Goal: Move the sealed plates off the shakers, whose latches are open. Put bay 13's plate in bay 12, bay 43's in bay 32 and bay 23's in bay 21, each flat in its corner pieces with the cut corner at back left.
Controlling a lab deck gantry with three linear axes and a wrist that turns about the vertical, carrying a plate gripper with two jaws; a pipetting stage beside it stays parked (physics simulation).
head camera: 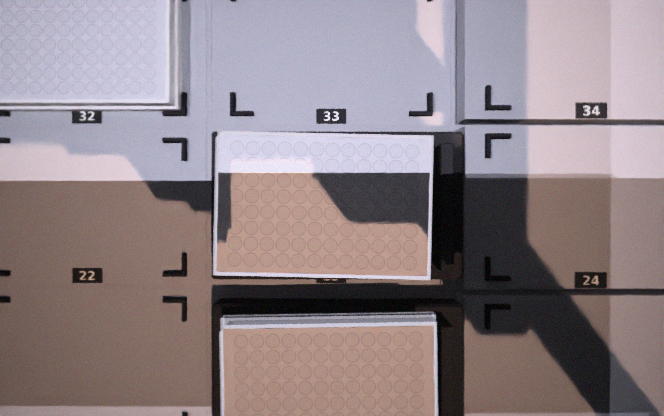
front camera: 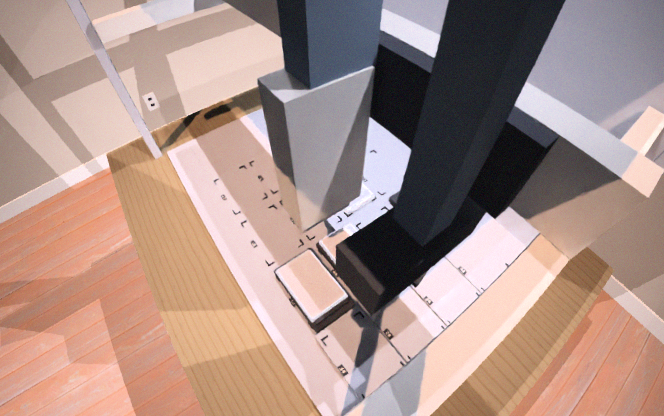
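Seen in the pictures: robot's base, origin of the base link: (front camera: 215, 181).
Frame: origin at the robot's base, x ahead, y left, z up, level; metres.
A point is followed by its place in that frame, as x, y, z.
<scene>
Bay 23's sealed plate (front camera: 331, 246) {0.352, 0.123, 0.037} (head camera: 325, 200) {0.389, 0.154, 0.037} sits on its dark shaker (head camera: 448, 265) {0.460, 0.116, 0.031}, slightly turned in the head view. Bay 13's sealed plate (front camera: 312, 285) {0.399, 0.042, 0.037} (head camera: 327, 372) {0.390, 0.056, 0.037} sits on its shaker (head camera: 450, 365) {0.462, 0.058, 0.031}; its front part is cut off in the head view. A sealed plate (front camera: 361, 200) {0.284, 0.261, 0.014} (head camera: 85, 50) {0.237, 0.249, 0.014} lies in bay 32, inside the front right corner piece; its back left corner does not show. Bay 12 (front camera: 254, 244) {0.230, -0.002, 0.000} holds no plate. Bay 21 (front camera: 260, 178) {0.065, 0.103, 0.000} shows no plate. Bay 43 is hidden in the front view. The gripper's jaws do not show in either view.
A pale block (front camera: 325, 150) {0.419, 0.066, 0.393} on a blue-grey column hides the middle of the deck. A large dark block (front camera: 385, 260) {0.531, 0.051, 0.355} under a dark column (front camera: 465, 110) {0.531, 0.085, 0.500} hides part of bay 23 and its surroundings. Corner pieces and label 22 (head camera: 87, 275) {0.228, 0.104, 0.000} show left of bay 23.
</scene>
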